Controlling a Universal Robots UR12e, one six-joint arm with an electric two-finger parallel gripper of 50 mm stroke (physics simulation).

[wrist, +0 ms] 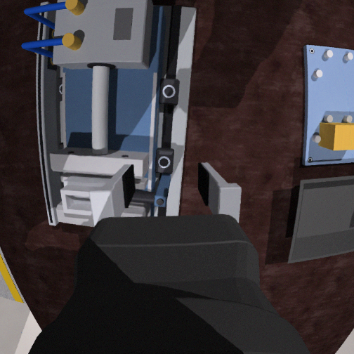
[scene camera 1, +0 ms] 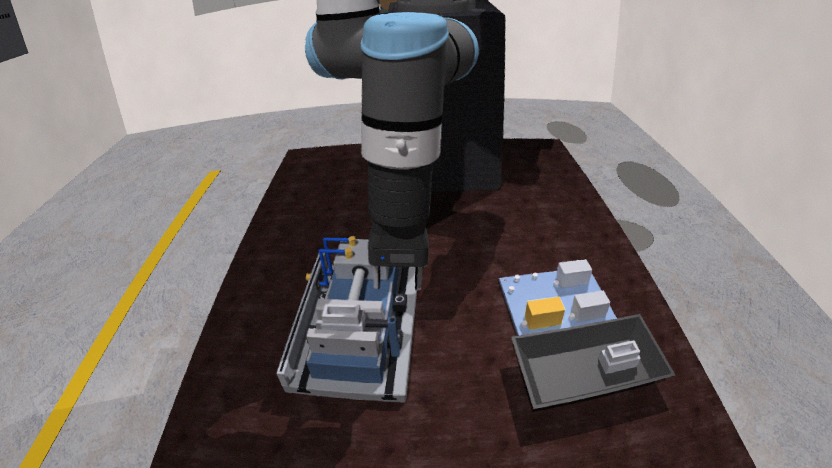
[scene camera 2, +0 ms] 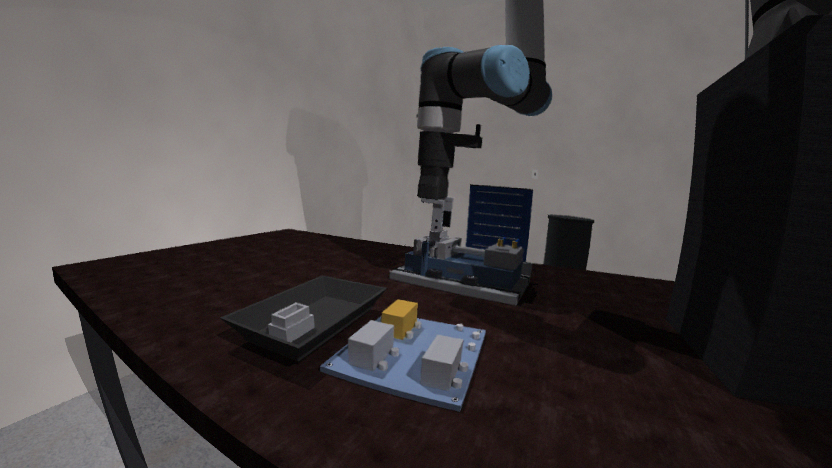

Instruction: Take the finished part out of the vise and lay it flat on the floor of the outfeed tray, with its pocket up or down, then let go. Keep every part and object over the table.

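Places are measured from the arm's base along level axes (x ahead, y left, z up), in centimetres.
Where they show: gripper, fingertip midpoint: [scene camera 1: 397, 284] [scene camera 2: 440, 228]; arm's base, link origin: [scene camera 1: 436, 7] [scene camera 2: 817, 68].
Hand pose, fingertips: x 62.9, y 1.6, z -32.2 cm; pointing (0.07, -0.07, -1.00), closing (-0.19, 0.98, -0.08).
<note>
Things, the pixels of their top centre, and the offset from my fingertips. "spot": a spot on its surface instead.
- vise, top centre: [scene camera 1: 349, 285] [scene camera 2: 466, 240] dx -2.4, dy -8.4, dz -3.3 cm
- blue plate, top centre: [scene camera 2: 414, 347] [scene camera 1: 559, 301] dx -12.0, dy +26.4, dz -12.4 cm
- yellow block, top centre: [scene camera 2: 400, 307] [scene camera 1: 546, 305] dx -7.1, dy +23.1, dz -8.8 cm
- blue upright stop, surface spot: [scene camera 1: 393, 336] spot: dx +4.4, dy -0.2, dz -6.3 cm
The finished part [scene camera 1: 342, 314] [wrist: 77, 202], light grey with a raised rim around a pocket facing up, sits between the jaws of the vise [scene camera 1: 345, 367] [scene camera 2: 465, 273] [wrist: 127, 112]. It is hard to make out in scene camera 2. My gripper [scene camera 1: 397, 282] [wrist: 165, 176] is open and empty, pointing down above the vise's right side. In the wrist view its left finger overlaps the right part of the jaw area and its right finger is over the table beside the vise base. The dark grey outfeed tray [scene camera 1: 558, 369] [scene camera 2: 349, 303] [wrist: 325, 217] stands right of the vise in scene camera 1.
Another finished part [scene camera 1: 619, 359] [scene camera 2: 290, 321] stands in the tray, pocket up. A blue plate [scene camera 1: 541, 288] [scene camera 2: 407, 363] [wrist: 315, 97] behind it bears a yellow block [scene camera 1: 544, 313] [scene camera 2: 399, 318] [wrist: 339, 136] and two grey blocks. A blue upright stop [scene camera 1: 393, 336] stands at the vise's right side.
</note>
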